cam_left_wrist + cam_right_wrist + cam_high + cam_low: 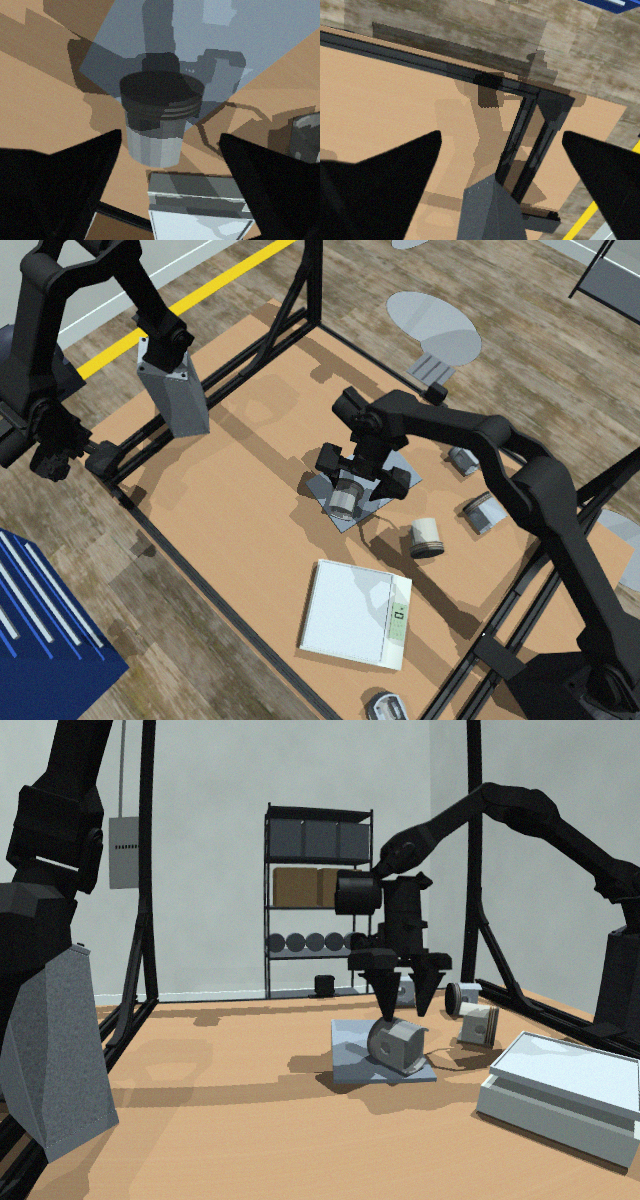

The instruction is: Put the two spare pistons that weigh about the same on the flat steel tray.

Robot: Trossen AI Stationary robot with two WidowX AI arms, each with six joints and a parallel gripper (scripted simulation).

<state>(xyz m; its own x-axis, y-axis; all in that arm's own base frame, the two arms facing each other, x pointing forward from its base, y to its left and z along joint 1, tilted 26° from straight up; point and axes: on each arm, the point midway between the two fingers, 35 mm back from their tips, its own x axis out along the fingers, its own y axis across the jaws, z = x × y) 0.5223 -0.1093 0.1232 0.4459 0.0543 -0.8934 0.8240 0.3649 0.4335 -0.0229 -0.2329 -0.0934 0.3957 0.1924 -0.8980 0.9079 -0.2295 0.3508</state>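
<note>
My left gripper is now 6 cm past the flat steel tray, 1 cm to the left of it and 11 cm above it.
</note>
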